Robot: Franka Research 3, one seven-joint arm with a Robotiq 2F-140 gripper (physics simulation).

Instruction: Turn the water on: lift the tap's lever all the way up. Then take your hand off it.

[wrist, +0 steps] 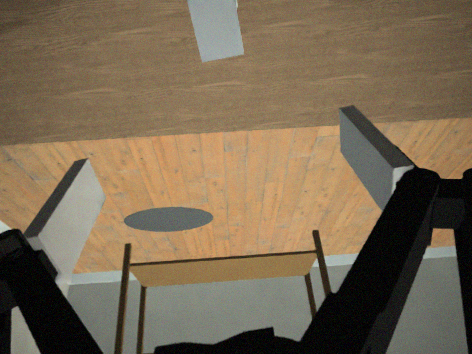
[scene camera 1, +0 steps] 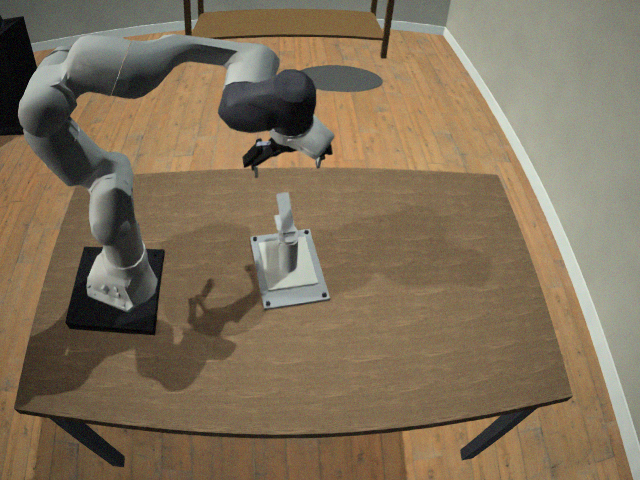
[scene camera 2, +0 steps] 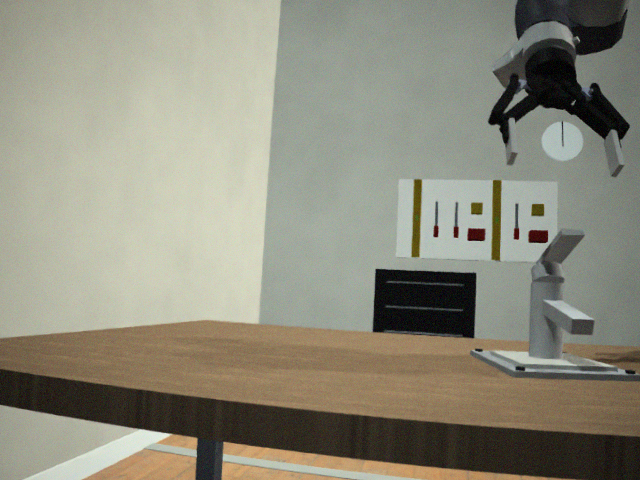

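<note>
A grey tap (scene camera 1: 290,256) (scene camera 2: 542,322) stands upright on a light plate (scene camera 1: 297,298) with dark screws at its corners. Its flat lever (scene camera 1: 284,206) (scene camera 2: 564,245) slopes steeply upward from the tap's top, its free end raised high. The lever's end also shows at the top of the wrist view (wrist: 217,31). The spout (scene camera 2: 571,317) sticks out lower down on the same side. My gripper (scene camera 1: 287,167) (scene camera 2: 563,164) (wrist: 216,155) is wide open and empty. It hangs above the lever and apart from it, with visible space between the fingertips and the lever.
The tap's plate rests on a wooden table (scene camera 1: 413,335) (scene camera 2: 258,372). The arm's black base block (scene camera 1: 111,322) is left of the tap in scene camera 1. A low wooden stand (scene camera 1: 286,25) (wrist: 225,271) and a dark cabinet (scene camera 2: 423,297) are beyond the table.
</note>
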